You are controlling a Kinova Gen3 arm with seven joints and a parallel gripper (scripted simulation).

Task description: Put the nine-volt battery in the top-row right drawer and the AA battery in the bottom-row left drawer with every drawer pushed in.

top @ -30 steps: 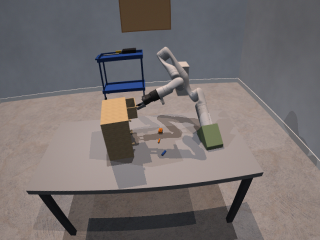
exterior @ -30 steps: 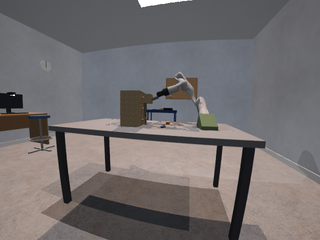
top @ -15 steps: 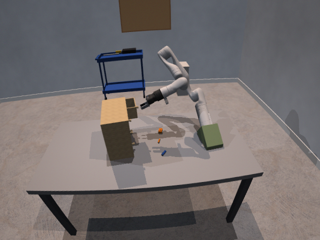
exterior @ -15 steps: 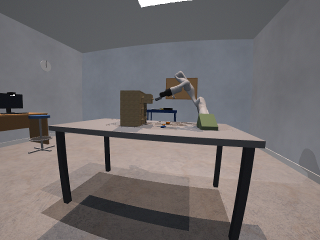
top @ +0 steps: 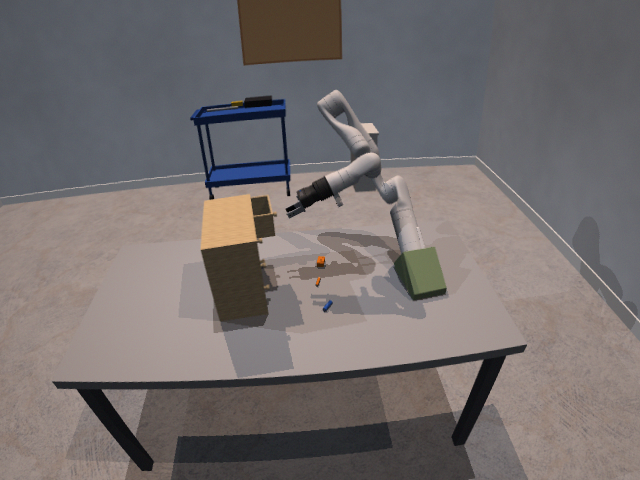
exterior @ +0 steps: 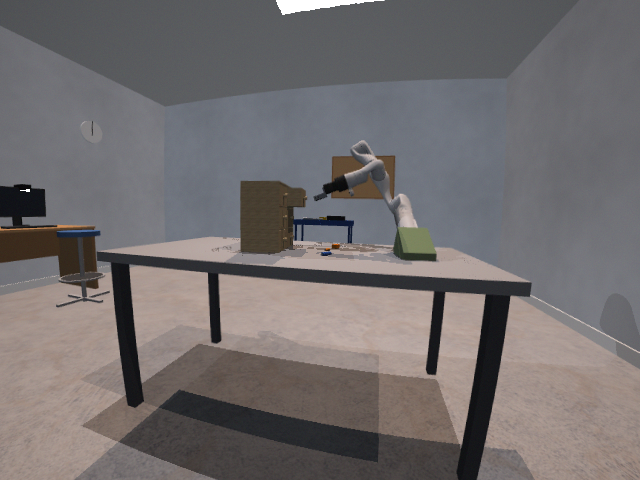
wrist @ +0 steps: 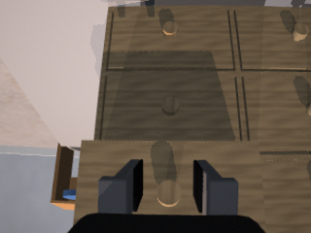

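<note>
The orange nine-volt battery is 240 mm below my hand, 100 mm behind it and 20 mm to the right of it. Also, from my hand: blue cylindrical battery (250 mm below, 240 mm to the left, 110 mm behind); orange AA battery (250 mm below, 100 mm to the left, 80 mm behind).
</note>
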